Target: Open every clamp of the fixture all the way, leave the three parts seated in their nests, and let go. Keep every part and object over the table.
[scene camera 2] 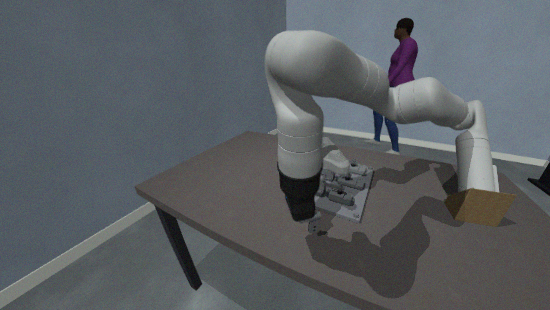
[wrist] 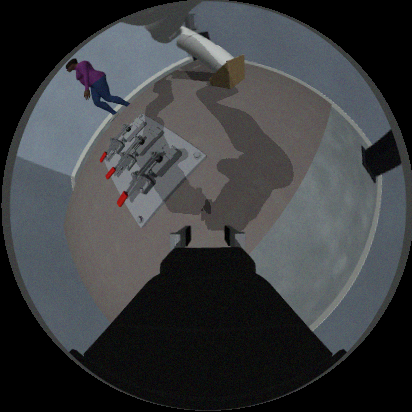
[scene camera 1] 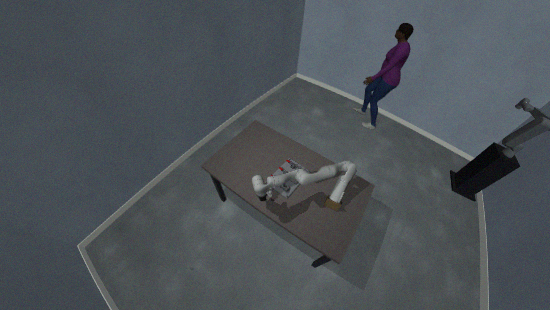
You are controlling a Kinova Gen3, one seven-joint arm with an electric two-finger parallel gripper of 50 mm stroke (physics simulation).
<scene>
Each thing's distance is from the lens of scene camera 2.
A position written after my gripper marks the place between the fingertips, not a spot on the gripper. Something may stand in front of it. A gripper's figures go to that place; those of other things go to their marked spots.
my gripper (scene camera 2: 308,220): 47 cm
fixture plate (scene camera 2: 323,204): 61 cm
</scene>
